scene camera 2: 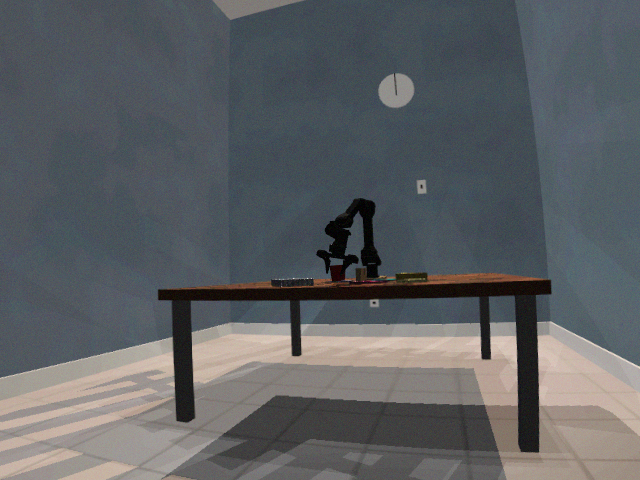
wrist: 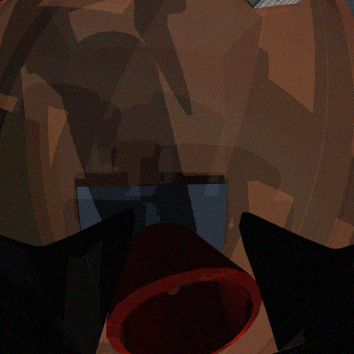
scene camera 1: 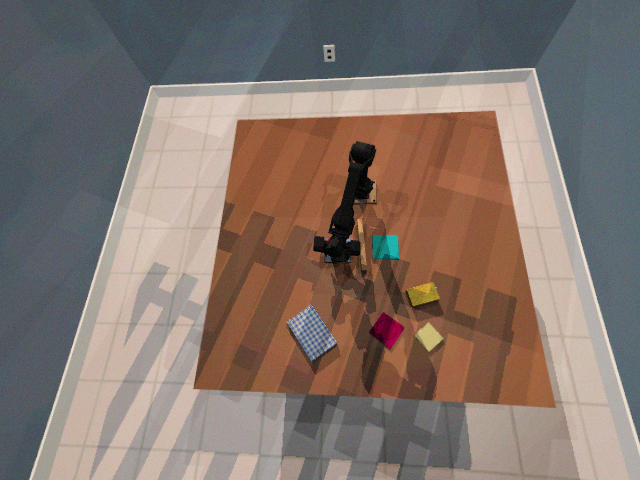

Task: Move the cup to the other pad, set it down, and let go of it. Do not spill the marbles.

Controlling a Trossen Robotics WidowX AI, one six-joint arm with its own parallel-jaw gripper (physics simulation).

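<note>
The red cup stands upright on the dark blue pad. An orange-brown marble shows inside it; the rest of the inside is dark or hidden. My black gripper points down over this pad with one finger on each side of the cup. The fingers meet the cup's sides near the rim, and the gripper is shut on it. The teal pad lies flat to the right in the first scene view.
A low wooden barrier stands between the two pads. A yellow box, a magenta square, a pale yellow block and a blue checkered box lie farther out from the arm's base.
</note>
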